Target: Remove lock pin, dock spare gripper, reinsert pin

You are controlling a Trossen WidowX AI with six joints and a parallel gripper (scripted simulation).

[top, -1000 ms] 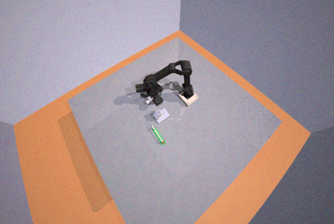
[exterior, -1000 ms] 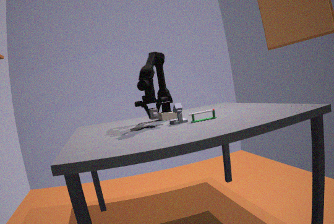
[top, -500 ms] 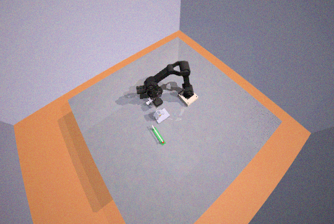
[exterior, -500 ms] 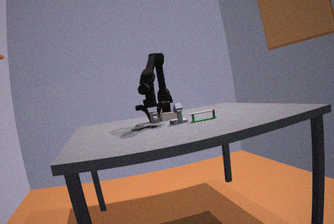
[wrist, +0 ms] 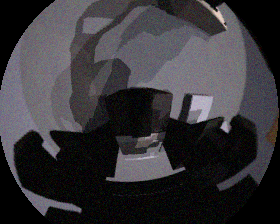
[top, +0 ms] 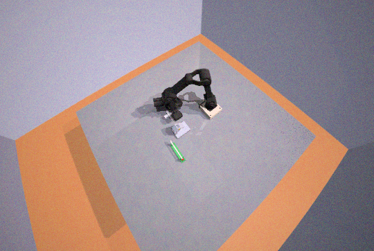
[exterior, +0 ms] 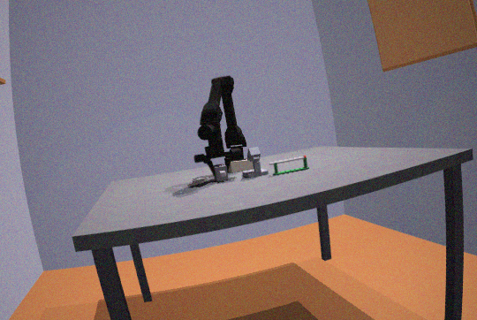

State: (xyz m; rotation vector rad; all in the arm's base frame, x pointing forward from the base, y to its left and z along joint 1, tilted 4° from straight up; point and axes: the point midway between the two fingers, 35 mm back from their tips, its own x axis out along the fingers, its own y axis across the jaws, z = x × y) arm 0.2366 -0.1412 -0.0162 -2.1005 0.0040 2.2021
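Now: gripper tip 2 cm below the spare gripper and 2 cm short of it. Also, from my gripper tip: green bar-shaped rack: 25 cm to the left, 15 cm ahead, 1 cm above; grey socket mount: 13 cm to the left, 5 cm ahead, 4 cm above.
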